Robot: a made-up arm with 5 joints.
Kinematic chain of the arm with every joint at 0, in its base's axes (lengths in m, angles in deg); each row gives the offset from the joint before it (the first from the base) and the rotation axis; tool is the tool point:
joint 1: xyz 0 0 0.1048 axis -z
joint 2: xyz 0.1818 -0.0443 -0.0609 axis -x
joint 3: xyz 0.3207 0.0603 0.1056 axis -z
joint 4: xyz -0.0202 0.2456 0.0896 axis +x
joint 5: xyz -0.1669 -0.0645 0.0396 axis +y
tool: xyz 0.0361 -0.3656 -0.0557
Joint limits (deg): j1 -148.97..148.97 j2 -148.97..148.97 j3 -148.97..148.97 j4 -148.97..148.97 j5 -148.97..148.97
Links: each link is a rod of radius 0.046 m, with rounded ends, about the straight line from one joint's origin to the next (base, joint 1, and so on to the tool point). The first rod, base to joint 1, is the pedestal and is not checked.
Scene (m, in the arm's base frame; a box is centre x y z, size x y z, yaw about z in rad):
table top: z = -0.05
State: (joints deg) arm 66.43 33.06 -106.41 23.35 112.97
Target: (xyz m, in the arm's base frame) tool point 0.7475 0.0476 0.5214
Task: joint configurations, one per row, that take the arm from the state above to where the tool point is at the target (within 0.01 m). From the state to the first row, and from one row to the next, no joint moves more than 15 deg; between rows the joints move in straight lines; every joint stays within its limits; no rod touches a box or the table.
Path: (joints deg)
1: 54.81 32.21 -113.77 10.26 115.40
2: 43.20 31.37 -121.14 -2.83 117.83
3: 31.58 30.52 -128.50 -15.91 120.26
4: 19.97 29.68 -135.87 -29.00 122.70
5: 8.35 28.83 -143.23 -42.09 125.13

